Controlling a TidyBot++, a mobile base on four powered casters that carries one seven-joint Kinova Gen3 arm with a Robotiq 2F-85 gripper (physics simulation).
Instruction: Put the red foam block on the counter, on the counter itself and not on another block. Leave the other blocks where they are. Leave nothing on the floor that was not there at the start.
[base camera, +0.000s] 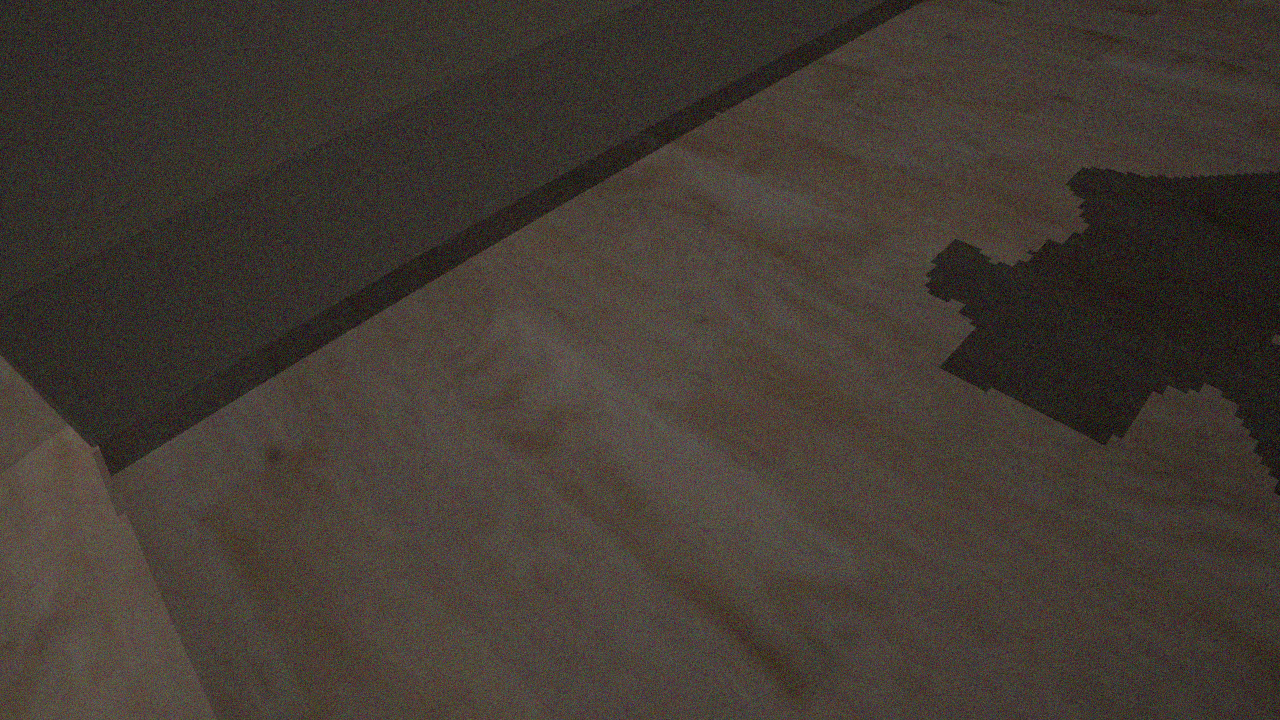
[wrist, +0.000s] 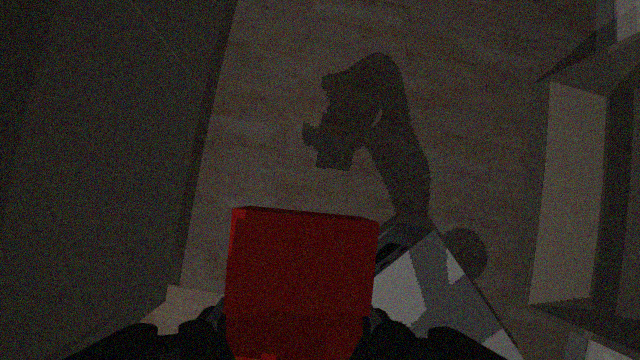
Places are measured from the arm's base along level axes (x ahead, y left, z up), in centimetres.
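Where they show: gripper, fingertip midpoint: (wrist: 295, 317).
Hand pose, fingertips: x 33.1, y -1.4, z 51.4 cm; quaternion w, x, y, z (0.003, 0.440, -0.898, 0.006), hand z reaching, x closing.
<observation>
After its pixels a point has its place.
The red foam block (wrist: 302, 265) @(x 35.5, y -3.6, z 54.3 cm) fills the lower middle of the wrist view. My gripper (wrist: 295, 317) @(x 33.1, y -1.4, z 51.4 cm) is shut on it, with one dark finger at each side of the block. The block is held up above the wooden floor (wrist: 260, 170) @(x 52.6, y -1.3, z -39.7 cm) (base camera: 626, 447) @(x 38.1, y 4.8, z -39.7 cm). The gripper and the block do not show in the base camera view. The counter's top and the other blocks cannot be made out in these dark frames.
My white and grey mobile base (wrist: 400, 285) @(x 10.1, y -11.9, z -1.4 cm) shows behind the block. A dark grey wall or panel (wrist: 100, 150) @(x 61.9, y 15.1, z 18.1 cm) (base camera: 268, 134) @(x 51.3, y 26.0, z -22.2 cm) borders the floor at the left. A pale box-like structure (wrist: 570, 200) @(x -17.2, y -78.7, z -29.7 cm) stands at the right of the wrist view. The arm's shadow lies on the floor.
</observation>
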